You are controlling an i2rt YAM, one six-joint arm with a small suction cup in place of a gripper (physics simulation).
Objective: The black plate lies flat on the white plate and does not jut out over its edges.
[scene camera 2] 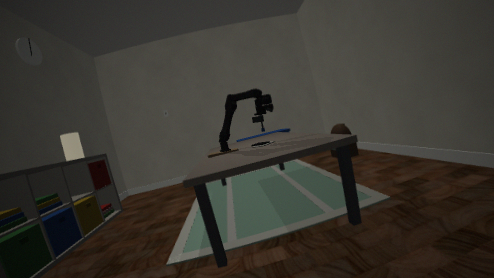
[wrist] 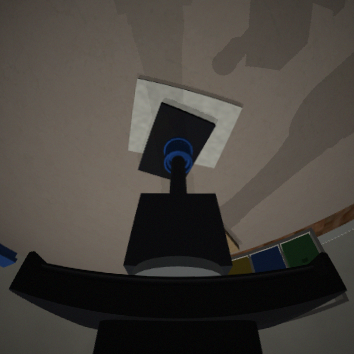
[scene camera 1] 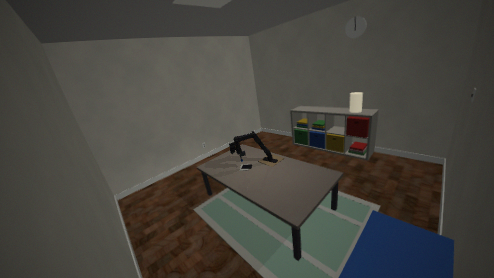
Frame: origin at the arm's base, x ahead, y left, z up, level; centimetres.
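Seen in the pictures: hand, its tool point: [scene camera 2: 263, 131] [wrist: 177, 149] [scene camera 1: 241, 161]; arm's base, origin of its link: [scene camera 2: 225, 150] [scene camera 1: 270, 160].
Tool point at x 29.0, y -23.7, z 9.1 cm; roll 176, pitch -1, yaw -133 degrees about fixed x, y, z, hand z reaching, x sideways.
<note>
Offsets run from my tool point to a thing's middle. Level surfaces: height alone.
The white plate @[dx -2.0, dy +0.8, dz -9.9 cm] [scene camera 1: 241, 169] [wrist: 140, 112] lies flat on the table. The black plate @[dx -3.3, dy +3.9, dz -9.1 cm] [scene camera 1: 247, 167] [scene camera 2: 261, 144] [wrist: 170, 122] lies on it, turned at an angle to it. In the wrist view the black plate's lower left corner and lower edge jut out past the white plate's lower edge; white shows at its left, top and right. My suction cup [scene camera 1: 241, 160] [scene camera 2: 263, 130] [wrist: 178, 156] is open and holds nothing. It hangs above the plates, with a gap below it in the second scene view. In the wrist view the cup and its stem hide part of the black plate.
The arm's base stands on a thin wooden board [scene camera 1: 278, 160] [scene camera 2: 215, 155] on the table @[dz -10.2 cm] [scene camera 1: 295, 187] [scene camera 2: 300, 145]. A long blue object [scene camera 2: 262, 135] shows behind the table in the second scene view. A shelf unit [scene camera 1: 334, 110] with bins and a lamp [scene camera 1: 356, 102] stands by the wall.
</note>
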